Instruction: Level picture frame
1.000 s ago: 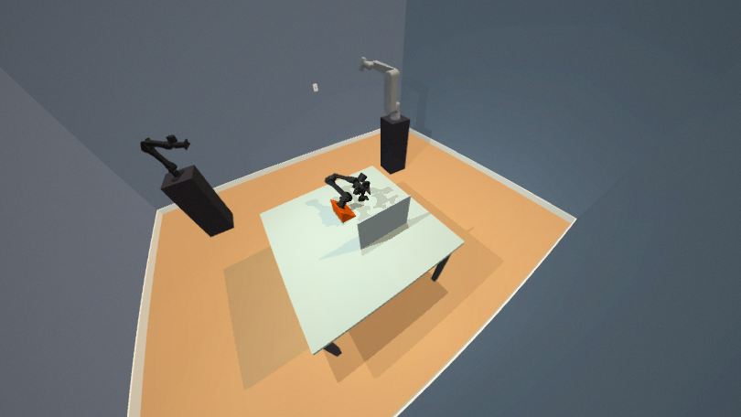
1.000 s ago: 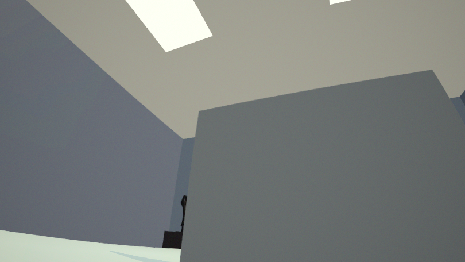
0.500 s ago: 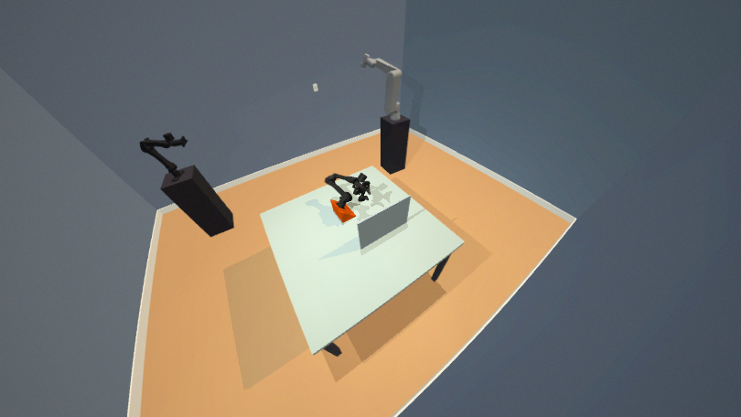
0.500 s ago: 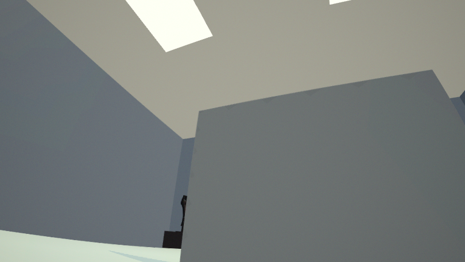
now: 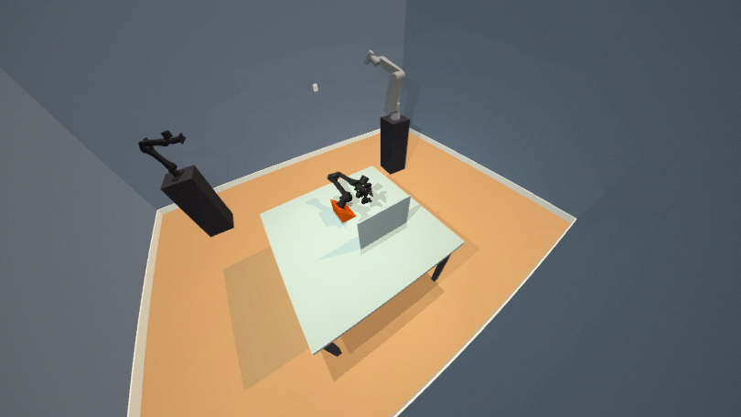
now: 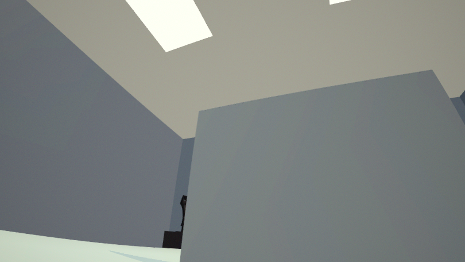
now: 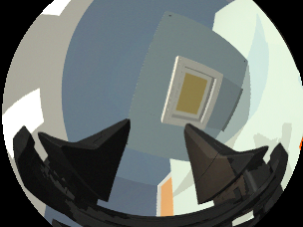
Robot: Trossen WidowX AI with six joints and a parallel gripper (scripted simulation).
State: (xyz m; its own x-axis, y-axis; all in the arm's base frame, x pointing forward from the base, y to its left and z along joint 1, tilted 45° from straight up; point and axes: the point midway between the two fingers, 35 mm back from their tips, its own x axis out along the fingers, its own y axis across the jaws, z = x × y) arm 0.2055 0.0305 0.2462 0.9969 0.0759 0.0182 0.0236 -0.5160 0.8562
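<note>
Now: the picture frame 16 cm ahead of my gripper tip, 1 cm to the right of it and 9 cm below it. Also, from my gripper tip: wall panel 17 cm ahead, 10 cm below.
</note>
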